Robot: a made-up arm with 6 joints. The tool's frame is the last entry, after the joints. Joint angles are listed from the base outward. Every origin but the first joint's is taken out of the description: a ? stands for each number. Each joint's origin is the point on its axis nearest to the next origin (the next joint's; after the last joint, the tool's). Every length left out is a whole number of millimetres.
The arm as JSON. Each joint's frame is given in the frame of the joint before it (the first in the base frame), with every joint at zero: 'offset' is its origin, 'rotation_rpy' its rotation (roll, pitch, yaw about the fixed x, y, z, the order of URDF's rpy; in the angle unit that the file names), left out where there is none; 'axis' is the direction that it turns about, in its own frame. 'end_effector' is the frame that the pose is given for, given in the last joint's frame.
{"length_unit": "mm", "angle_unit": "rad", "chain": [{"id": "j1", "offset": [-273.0, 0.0, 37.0], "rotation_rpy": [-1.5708, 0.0, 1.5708], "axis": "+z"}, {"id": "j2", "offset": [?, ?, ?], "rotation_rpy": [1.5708, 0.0, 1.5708], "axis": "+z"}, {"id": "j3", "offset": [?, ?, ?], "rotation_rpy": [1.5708, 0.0, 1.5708], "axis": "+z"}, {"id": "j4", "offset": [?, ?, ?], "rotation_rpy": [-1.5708, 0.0, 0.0], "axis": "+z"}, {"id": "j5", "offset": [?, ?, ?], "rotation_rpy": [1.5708, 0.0, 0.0], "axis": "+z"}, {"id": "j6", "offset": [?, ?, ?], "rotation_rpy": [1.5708, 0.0, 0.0], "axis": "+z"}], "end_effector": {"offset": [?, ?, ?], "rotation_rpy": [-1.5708, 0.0, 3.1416]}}
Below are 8 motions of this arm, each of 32 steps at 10 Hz.
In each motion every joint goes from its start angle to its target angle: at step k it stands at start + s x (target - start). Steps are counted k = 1, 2, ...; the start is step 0. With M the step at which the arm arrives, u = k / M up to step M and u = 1 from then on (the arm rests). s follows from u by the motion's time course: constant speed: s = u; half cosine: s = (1 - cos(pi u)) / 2; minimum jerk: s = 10 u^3 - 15 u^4 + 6 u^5.
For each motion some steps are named. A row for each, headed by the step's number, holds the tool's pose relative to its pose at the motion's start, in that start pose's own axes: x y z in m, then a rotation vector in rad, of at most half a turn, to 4 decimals.
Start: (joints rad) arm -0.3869 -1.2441 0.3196 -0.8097 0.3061 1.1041
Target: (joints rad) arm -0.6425 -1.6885 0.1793 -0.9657 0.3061 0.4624
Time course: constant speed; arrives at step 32
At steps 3, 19, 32:
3: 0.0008 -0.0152 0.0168 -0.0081 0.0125 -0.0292
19: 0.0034 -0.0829 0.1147 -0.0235 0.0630 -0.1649
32: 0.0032 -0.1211 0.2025 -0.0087 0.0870 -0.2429

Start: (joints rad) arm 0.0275 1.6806 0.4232 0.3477 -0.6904 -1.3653
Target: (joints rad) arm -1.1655 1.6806 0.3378 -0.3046 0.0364 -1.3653
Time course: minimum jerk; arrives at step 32
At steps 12, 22, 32:
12: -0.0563 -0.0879 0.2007 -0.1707 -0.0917 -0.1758
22: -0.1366 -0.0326 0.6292 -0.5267 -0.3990 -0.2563
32: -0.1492 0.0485 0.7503 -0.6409 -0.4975 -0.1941

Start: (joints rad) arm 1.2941 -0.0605 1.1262 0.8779 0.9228 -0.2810
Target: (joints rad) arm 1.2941 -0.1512 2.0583 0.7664 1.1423 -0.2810
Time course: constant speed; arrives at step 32
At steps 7, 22, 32:
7: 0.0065 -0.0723 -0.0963 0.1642 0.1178 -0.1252
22: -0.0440 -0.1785 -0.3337 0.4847 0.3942 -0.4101
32: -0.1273 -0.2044 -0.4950 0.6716 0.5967 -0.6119

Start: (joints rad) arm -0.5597 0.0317 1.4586 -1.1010 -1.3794 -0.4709
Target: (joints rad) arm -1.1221 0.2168 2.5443 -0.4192 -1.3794 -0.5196
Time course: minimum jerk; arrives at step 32
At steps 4, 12, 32:
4: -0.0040 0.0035 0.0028 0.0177 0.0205 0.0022
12: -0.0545 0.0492 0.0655 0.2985 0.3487 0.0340
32: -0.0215 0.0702 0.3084 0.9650 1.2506 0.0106

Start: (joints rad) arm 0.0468 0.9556 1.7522 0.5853 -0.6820 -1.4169
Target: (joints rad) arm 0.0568 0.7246 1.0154 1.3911 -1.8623 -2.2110
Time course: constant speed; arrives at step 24
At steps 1, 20, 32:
1: -0.0048 -0.0049 0.0069 -0.0767 0.0657 0.0263
20: -0.1109 -0.1029 0.2661 -1.6061 1.1499 0.2097
32: -0.1239 -0.0995 0.3473 -1.9366 1.3073 0.1938

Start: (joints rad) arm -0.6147 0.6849 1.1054 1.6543 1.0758 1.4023
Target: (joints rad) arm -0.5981 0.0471 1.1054 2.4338 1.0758 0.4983
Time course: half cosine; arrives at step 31
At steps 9, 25, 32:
9: -0.0339 0.0850 -0.0236 0.0823 0.2057 0.1141
25: -0.1302 0.3376 -0.0033 0.1374 0.8041 0.6700
32: -0.1364 0.3605 0.0069 0.1112 0.8583 0.7442

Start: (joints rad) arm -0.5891 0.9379 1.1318 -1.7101 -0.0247 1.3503
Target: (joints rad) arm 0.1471 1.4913 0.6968 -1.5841 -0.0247 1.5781
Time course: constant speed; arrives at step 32
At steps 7, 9, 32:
7: 0.0582 0.0470 -0.0740 0.1443 -0.0423 0.0505
9: 0.0739 0.0629 -0.0930 0.1843 -0.0492 0.0663
32: 0.1918 0.2784 -0.2386 0.5583 0.0215 0.2869

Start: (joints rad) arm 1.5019 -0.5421 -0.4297 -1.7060 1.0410 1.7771
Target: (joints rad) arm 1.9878 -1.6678 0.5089 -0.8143 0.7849 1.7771
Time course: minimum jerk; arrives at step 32
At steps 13, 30, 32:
13: 0.1279 0.1942 0.0071 0.3069 -0.1851 0.0186
30: 0.2962 0.1328 0.0849 0.3164 -0.4571 -0.0009
32: 0.2961 0.1318 0.0851 0.3153 -0.4571 -0.0011

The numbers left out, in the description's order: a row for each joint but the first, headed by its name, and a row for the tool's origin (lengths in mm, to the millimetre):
j2: -153.0 -104.0 0.0
j3: -42.0 55.0 0.0
j4: -64.0 -506.0 0.0
j5: -43.0 75.0 0.0
j6: -139.0 88.0 0.0
tool: -39.0 103.0 0.0

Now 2 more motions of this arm.
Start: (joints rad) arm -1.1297 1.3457 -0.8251 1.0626 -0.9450 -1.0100
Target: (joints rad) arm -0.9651 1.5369 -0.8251 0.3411 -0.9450 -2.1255
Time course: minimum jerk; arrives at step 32
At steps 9, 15, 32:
9: -0.0070 0.0008 -0.0070 -0.0239 0.0867 -0.0413
15: -0.0214 0.0076 -0.0210 -0.0444 0.2721 -0.1451
32: -0.0388 0.0422 -0.0432 0.0434 0.6027 -0.3473

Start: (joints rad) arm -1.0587 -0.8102 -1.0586 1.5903 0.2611 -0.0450
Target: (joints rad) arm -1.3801 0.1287 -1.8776 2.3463 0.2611 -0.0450
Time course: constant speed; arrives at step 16
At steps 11, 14, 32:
11: 0.1417 0.2506 0.0595 -0.7285 0.2716 0.5024
14: 0.1473 0.3233 0.0933 -0.9456 0.2329 0.5784
32: 0.1418 0.3700 0.1201 -1.0855 0.1801 0.6085

